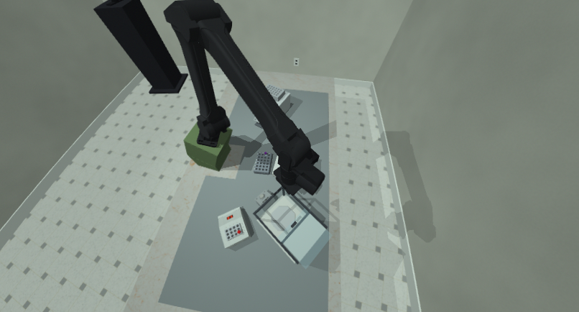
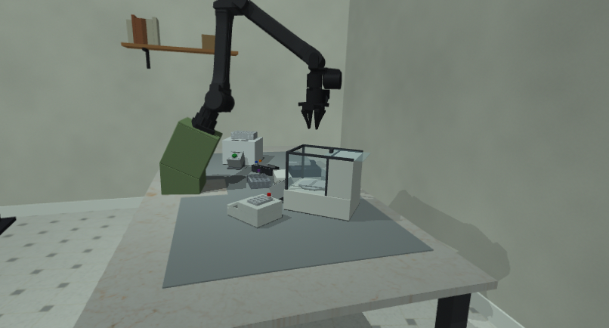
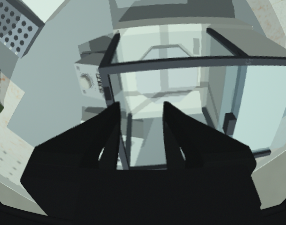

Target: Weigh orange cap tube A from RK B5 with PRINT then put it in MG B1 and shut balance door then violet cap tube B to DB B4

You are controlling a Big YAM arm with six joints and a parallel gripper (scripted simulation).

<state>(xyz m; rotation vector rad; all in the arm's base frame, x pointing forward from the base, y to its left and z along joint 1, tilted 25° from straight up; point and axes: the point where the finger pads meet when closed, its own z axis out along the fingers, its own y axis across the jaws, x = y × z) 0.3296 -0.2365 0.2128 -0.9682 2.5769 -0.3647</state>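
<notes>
The balance door is 14 cm to the right of my hand, 7 cm below it and 4 cm ahead of it. From my hand the other things lie so: spectrophotometer SP (22 cm below, 20 cm to the left, 3 cm ahead); red-capped tube (22 cm below, 22 cm behind, 14 cm to the right); balance pan (21 cm below, 8 cm to the right, 3 cm behind).
</notes>
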